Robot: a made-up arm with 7 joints.
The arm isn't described. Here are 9 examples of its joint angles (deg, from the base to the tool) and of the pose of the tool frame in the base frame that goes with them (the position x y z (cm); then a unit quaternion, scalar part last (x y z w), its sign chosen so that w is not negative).
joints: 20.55 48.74 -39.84 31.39 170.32 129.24 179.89
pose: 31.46 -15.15 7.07 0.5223 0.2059 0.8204 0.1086
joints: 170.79 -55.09 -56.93 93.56 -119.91 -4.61 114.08
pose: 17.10 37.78 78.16 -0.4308 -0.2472 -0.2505 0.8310
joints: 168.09 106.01 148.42 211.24 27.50 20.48 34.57
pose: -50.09 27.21 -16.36 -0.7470 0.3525 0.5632 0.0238
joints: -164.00 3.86 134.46 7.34 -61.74 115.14 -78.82
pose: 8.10 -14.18 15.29 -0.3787 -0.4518 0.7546 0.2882
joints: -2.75 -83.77 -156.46 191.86 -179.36 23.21 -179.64
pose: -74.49 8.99 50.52 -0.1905 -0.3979 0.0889 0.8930
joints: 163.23 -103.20 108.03 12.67 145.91 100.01 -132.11
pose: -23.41 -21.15 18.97 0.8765 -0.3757 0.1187 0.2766
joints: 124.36 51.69 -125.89 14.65 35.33 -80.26 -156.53
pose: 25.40 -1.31 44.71 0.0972 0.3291 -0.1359 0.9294
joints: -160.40 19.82 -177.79 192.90 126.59 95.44 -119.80
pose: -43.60 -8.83 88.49 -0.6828 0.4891 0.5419 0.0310
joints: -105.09 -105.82 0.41 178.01 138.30 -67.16 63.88
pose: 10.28 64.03 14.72 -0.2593 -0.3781 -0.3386 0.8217
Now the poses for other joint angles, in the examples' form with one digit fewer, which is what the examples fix.
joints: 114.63 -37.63 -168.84 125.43 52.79 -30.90 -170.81
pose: 25.9 -60.5 62.7 0.604 0.134 -0.080 0.782
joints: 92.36 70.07 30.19 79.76 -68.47 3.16 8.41
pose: -34.0 42.2 -1.4 -0.165 -0.957 -0.008 0.238
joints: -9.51 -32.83 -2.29 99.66 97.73 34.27 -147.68
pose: 18.8 -6.0 96.6 0.243 0.358 0.830 0.352
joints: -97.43 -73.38 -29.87 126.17 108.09 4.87 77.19
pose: -17.4 54.4 77.9 -0.015 -0.256 -0.776 0.576
